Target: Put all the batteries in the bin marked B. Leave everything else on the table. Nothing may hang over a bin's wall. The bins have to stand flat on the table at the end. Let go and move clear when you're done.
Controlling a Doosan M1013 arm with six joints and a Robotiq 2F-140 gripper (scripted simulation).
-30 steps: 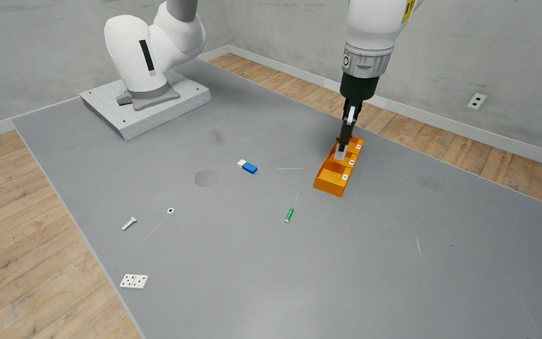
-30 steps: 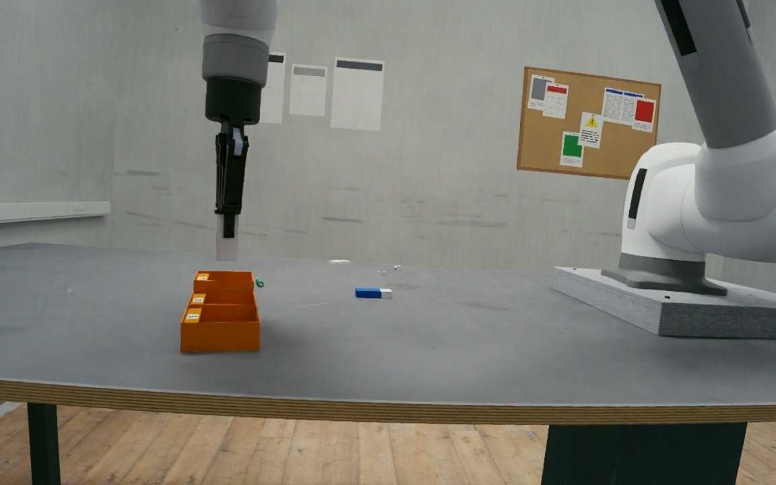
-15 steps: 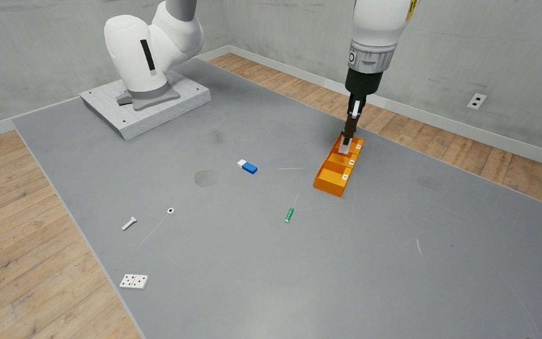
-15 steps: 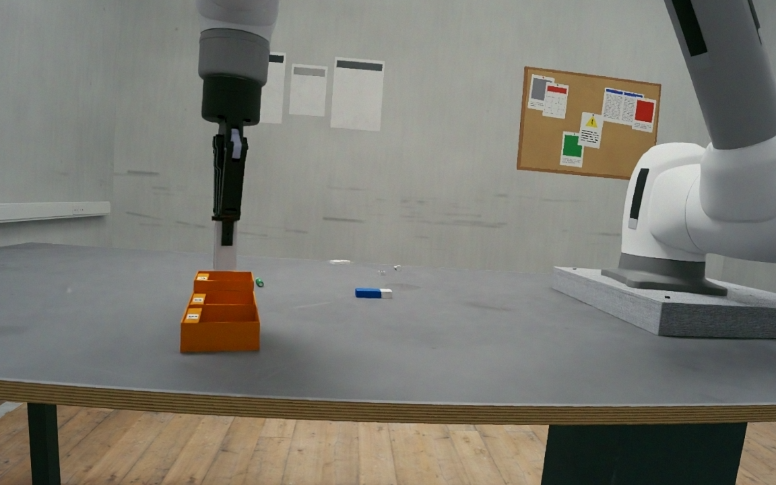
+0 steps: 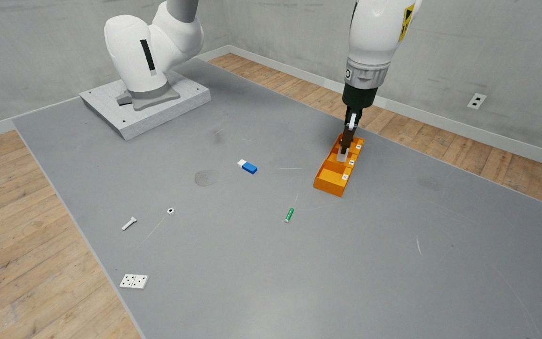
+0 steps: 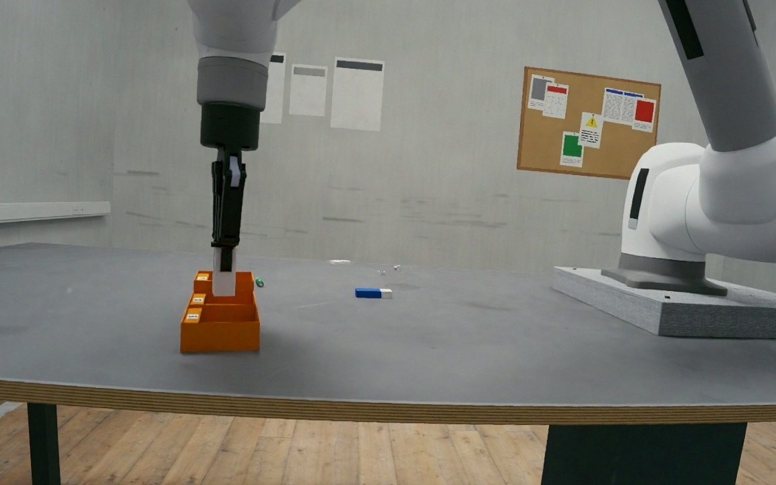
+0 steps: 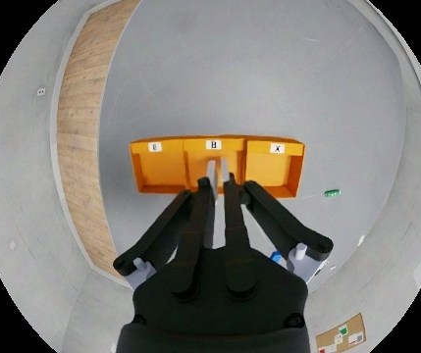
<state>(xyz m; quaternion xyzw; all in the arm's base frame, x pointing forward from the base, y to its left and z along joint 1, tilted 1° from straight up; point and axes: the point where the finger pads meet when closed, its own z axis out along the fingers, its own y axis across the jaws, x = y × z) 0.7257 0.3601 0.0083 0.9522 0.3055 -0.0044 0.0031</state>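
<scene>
Now: the orange bin row 5 cm below my hand and 1 cm to the left of it. From my hand the other things lie so: green battery 25 cm to the right, 6 cm below, 5 cm ahead; white eraser 24 cm to the right, 18 cm behind, 6 cm below; nut 50 cm to the right, 15 cm behind, 6 cm below.
</scene>
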